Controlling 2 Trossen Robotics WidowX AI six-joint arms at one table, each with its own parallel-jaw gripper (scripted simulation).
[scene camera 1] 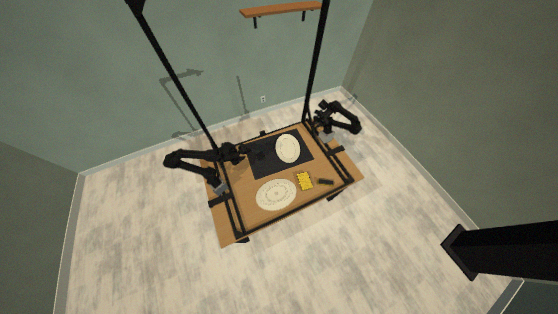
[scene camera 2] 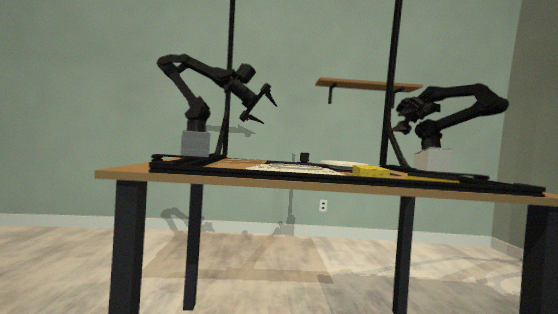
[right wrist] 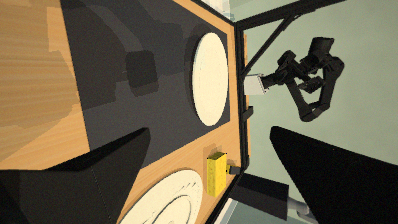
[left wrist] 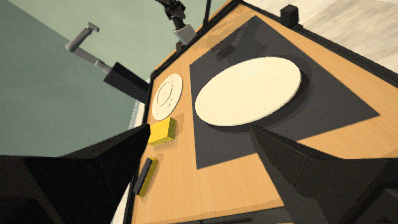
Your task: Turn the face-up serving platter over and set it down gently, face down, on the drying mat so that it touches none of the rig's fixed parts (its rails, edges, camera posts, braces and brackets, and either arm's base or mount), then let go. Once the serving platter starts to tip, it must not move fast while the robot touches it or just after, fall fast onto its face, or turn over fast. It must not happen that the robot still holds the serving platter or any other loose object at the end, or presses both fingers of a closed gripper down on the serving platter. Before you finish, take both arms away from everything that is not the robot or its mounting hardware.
In view: my left gripper (scene camera 2: 394, 123), my right gripper (right wrist: 210, 132) and a dark drying mat (scene camera 1: 263, 159).
My left gripper shows as well in the right wrist view (right wrist: 287, 77) and in the left wrist view (left wrist: 201, 129). The dark drying mat shows as well in the right wrist view (right wrist: 132, 71) and in the left wrist view (left wrist: 322, 103).
